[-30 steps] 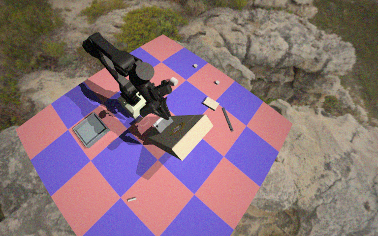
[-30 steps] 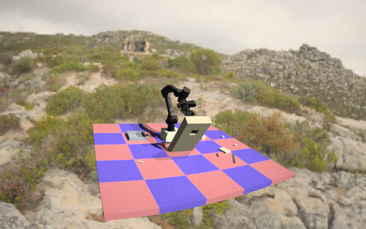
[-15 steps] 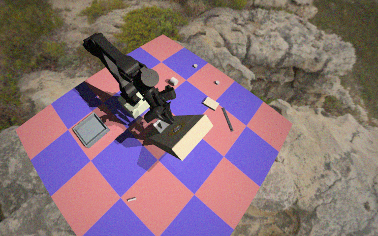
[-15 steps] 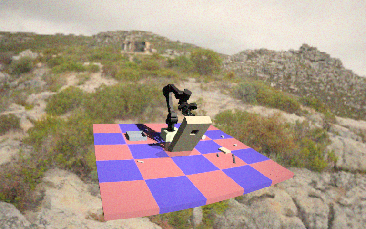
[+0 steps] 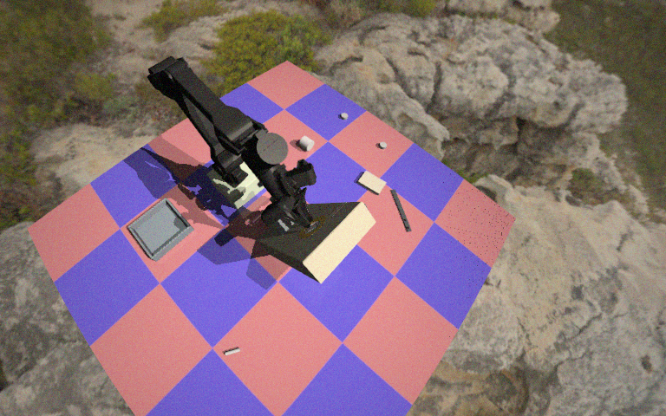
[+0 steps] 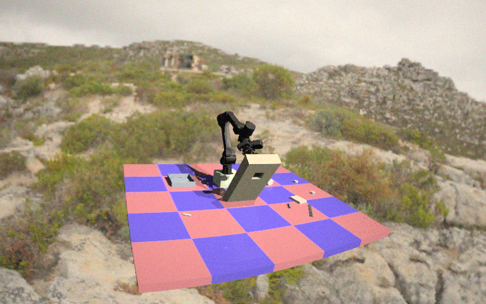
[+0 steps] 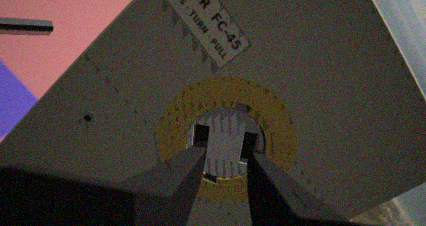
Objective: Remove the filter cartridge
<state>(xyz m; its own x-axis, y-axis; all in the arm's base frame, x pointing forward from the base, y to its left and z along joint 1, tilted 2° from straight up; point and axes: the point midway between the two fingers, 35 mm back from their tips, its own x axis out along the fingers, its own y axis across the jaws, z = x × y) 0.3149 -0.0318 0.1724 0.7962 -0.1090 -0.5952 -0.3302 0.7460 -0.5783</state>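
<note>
Now: the round grey filter cartridge 20 mm below my gripper tip and 20 mm ahead of it. Round my gripper tip: grey flap: 110 mm below, 80 mm behind, 10 mm to the left; beige block: 350 mm to the left, 240 mm below, 30 mm ahead; beige service panel: 90 mm below, 30 mm behind.
</note>
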